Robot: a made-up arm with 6 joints. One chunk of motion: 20 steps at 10 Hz.
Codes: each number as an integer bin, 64 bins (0 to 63) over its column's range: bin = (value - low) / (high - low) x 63, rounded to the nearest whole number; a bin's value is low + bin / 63 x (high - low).
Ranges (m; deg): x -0.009..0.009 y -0.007..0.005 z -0.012..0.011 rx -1.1..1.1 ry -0.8..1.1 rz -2..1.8
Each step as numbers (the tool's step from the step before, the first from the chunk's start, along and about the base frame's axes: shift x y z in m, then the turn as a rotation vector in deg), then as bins.
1 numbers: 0.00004 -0.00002 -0.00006 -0.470 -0.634 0.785
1 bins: 32 37 33 18 6 46
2 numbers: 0.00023 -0.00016 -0.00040 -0.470 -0.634 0.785
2 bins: 32 36 32 18 6 46
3 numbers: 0.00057 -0.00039 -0.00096 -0.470 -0.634 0.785
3 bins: 33 35 30 18 6 46
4 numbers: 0.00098 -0.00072 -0.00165 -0.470 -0.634 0.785
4 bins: 35 33 28 18 6 46
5 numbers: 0.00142 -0.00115 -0.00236 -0.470 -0.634 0.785
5 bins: 36 31 26 18 6 46
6 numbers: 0.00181 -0.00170 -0.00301 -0.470 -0.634 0.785
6 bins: 38 28 25 18 6 46
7 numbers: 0.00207 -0.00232 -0.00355 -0.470 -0.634 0.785
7 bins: 39 25 23 18 6 46
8 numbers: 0.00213 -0.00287 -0.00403 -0.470 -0.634 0.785
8 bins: 39 22 22 18 6 46
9 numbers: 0.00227 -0.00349 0.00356 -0.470 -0.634 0.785
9 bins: 39 18 43 18 6 46
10 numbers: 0.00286 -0.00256 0.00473 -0.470 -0.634 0.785
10 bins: 42 23 46 18 6 46
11 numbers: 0.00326 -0.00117 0.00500 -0.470 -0.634 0.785
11 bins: 43 31 47 18 6 46
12 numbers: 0.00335 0.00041 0.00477 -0.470 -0.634 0.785
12 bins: 43 39 46 18 6 46
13 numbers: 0.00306 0.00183 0.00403 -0.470 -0.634 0.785
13 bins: 42 46 44 18 6 46
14 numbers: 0.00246 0.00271 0.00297 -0.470 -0.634 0.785
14 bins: 40 51 41 18 6 46
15 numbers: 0.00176 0.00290 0.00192 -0.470 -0.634 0.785
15 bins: 38 52 38 18 6 46
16 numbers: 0.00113 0.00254 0.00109 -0.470 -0.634 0.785
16 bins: 35 50 36 18 6 46
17 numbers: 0.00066 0.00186 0.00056 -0.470 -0.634 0.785
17 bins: 34 47 34 18 6 46
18 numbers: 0.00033 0.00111 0.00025 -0.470 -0.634 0.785
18 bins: 33 43 34 18 6 46
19 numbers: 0.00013 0.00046 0.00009 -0.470 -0.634 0.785
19 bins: 32 39 33 18 6 46
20 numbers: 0.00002 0.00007 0.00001 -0.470 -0.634 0.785
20 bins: 32 37 33 18 6 46
